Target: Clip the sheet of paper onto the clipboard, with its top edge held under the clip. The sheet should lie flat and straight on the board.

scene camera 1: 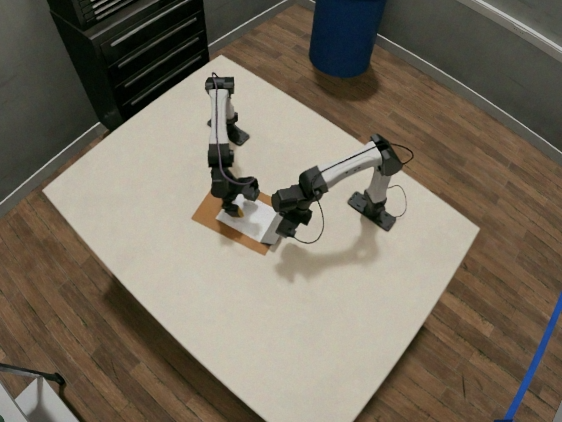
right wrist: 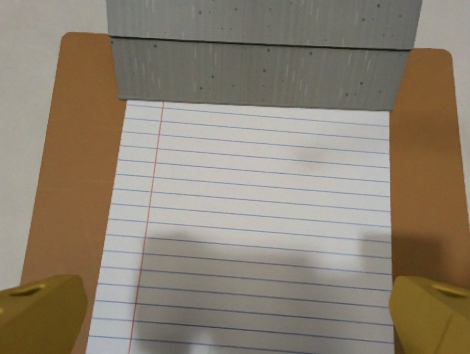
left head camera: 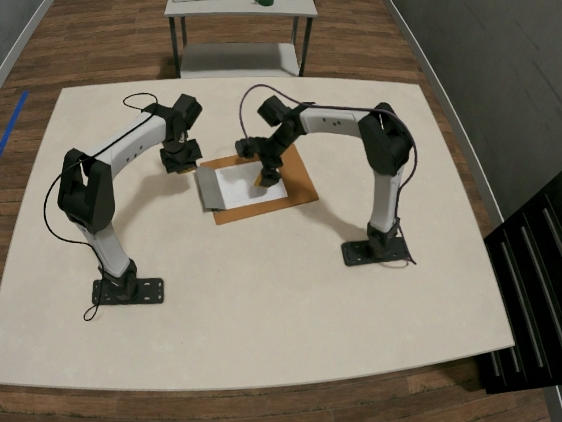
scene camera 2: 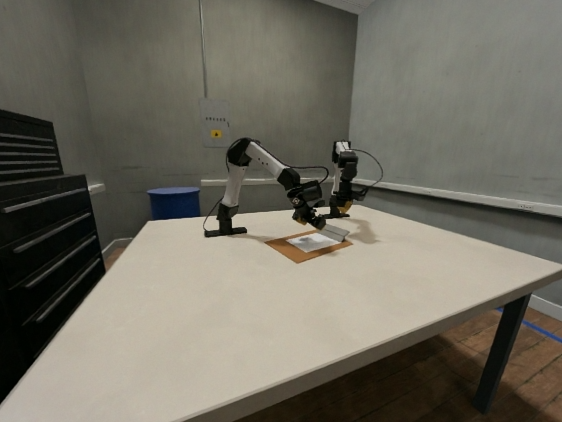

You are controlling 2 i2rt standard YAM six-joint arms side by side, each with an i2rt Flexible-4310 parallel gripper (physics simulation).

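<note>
The brown clipboard (left head camera: 302,186) (scene camera 1: 204,214) (scene camera 2: 298,257) (right wrist: 65,150) lies on the table. The lined white sheet (left head camera: 235,187) (scene camera 1: 256,220) (scene camera 2: 310,244) (right wrist: 250,200) lies on it, flat and roughly straight. The sheet's top edge is hidden under the grey clip (left head camera: 210,189) (scene camera 1: 270,236) (scene camera 2: 334,232) (right wrist: 260,72). My right gripper (left head camera: 256,166) (scene camera 1: 246,203) (scene camera 2: 310,223) (right wrist: 238,288) is open above the sheet, fingers wide apart. My left gripper (left head camera: 186,170) (scene camera 2: 345,206) is beside the clip, above the table; its finger opening is too small to tell.
The two arm bases (left head camera: 380,251) (left head camera: 147,291) are fixed to the table (left head camera: 275,320). A black drawer cabinet (left head camera: 530,280) (scene camera 1: 155,55) stands at one side. A blue bin (scene camera 1: 345,40) (scene camera 2: 174,204) stands on the floor. A second table (left head camera: 240,9) is at the back in the head view.
</note>
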